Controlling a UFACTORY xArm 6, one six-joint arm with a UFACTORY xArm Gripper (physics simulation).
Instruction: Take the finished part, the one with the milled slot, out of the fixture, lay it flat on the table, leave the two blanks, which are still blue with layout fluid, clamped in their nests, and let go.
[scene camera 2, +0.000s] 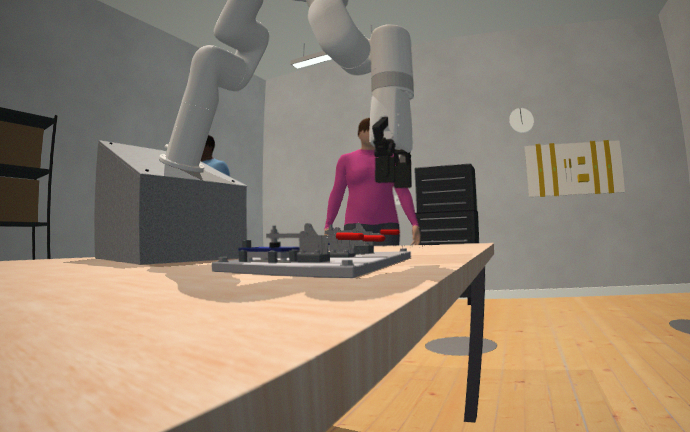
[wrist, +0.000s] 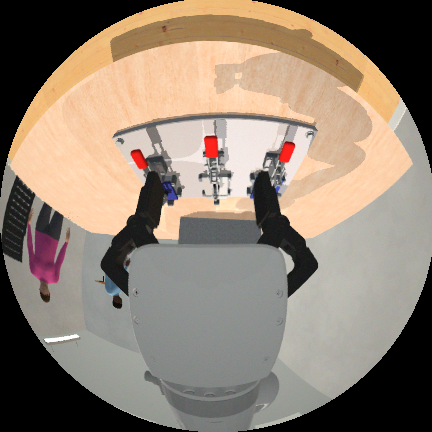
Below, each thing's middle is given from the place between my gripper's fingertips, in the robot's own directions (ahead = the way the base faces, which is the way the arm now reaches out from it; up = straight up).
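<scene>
There's the fixture plate (scene camera 2: 363, 263), which is 13 cm below my hand, 13 cm behind it and 2 cm to the right of it.
</scene>
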